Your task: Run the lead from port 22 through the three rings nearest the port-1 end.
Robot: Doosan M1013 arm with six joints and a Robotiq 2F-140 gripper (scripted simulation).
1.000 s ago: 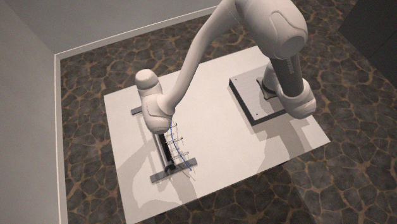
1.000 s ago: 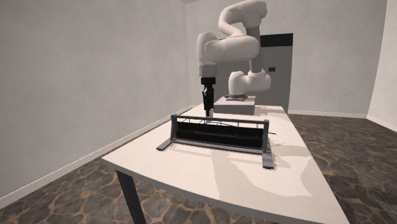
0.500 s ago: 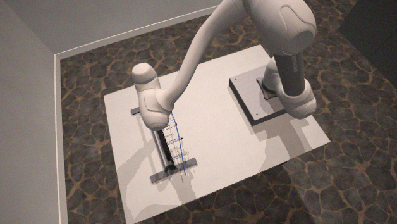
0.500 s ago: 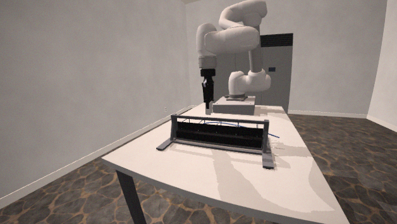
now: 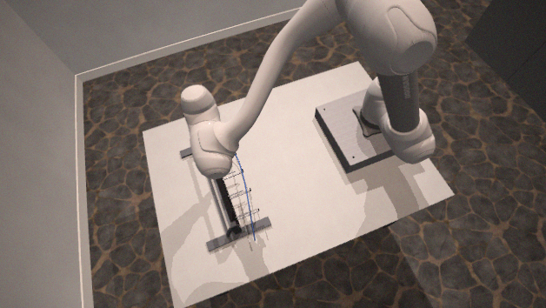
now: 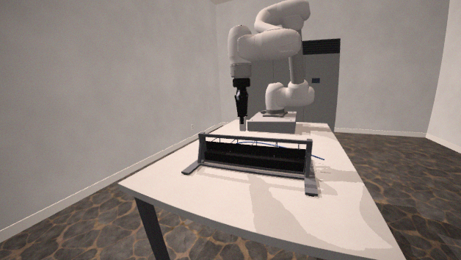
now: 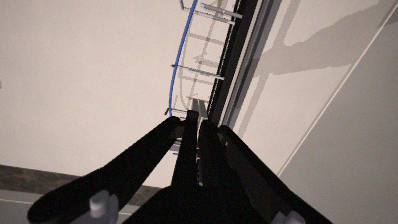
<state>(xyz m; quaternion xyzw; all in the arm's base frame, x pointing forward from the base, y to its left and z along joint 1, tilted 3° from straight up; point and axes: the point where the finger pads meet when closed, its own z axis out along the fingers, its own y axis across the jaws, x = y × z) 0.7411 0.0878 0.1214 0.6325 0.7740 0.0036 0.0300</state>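
The rack lies 11 cm below my hand, 6 cm to the left of it and 5 cm ahead of it.
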